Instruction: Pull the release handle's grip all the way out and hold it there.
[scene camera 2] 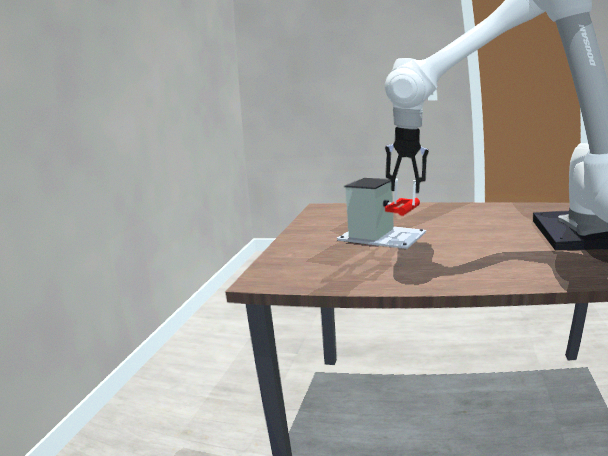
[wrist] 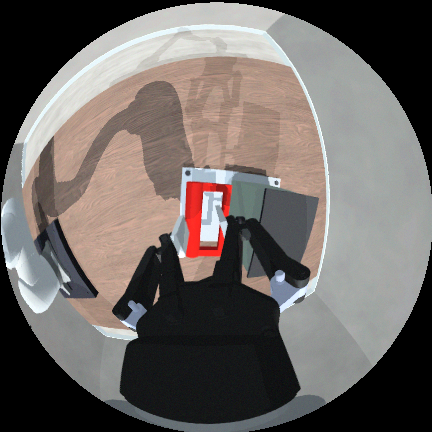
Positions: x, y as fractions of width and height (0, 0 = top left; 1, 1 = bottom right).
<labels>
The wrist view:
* my gripper: 0.47, 0.51
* base plate: 0.44, 0.40
</labels>
